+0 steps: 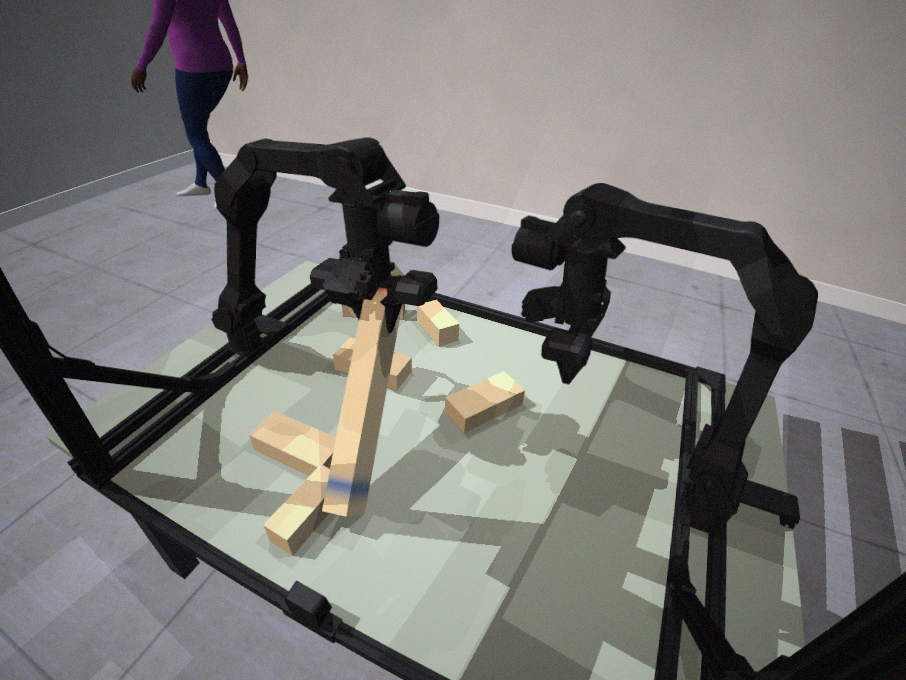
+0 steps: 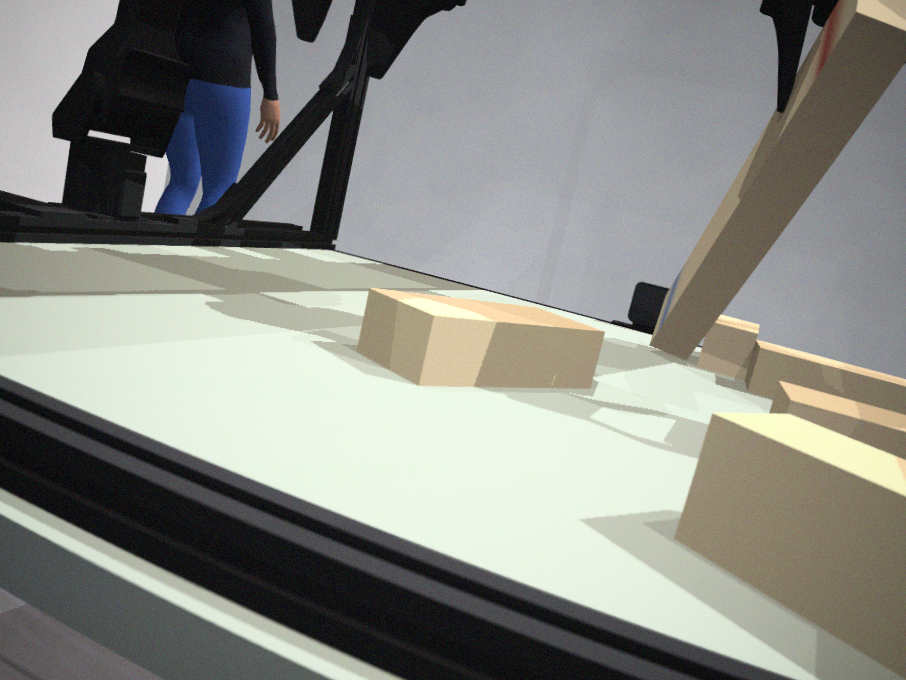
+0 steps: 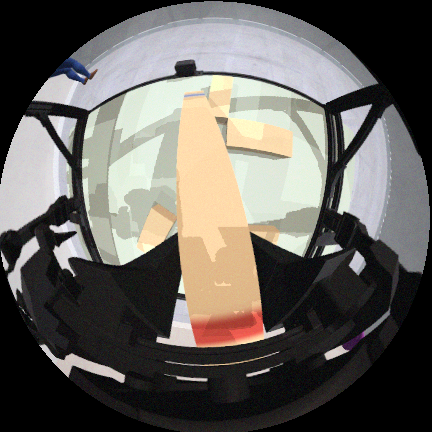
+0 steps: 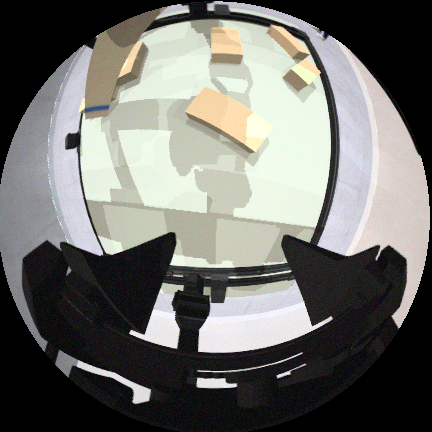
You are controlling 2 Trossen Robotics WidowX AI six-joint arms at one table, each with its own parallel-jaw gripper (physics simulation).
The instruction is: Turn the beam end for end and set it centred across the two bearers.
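The long wooden beam is tilted. Its red-banded end is up at my left gripper, which is shut on it. Its blue-banded end is low at the front, close beside a wooden block; contact is unclear. A second block meets that one at a corner or nearly so. Another block lies apart. Which blocks are the bearers I cannot tell. My right gripper is open and empty above the table.
A block lies partly hidden behind the beam. Another block lies near the back rail, with one more block beside it. A black frame edges the table. A person stands beyond it.
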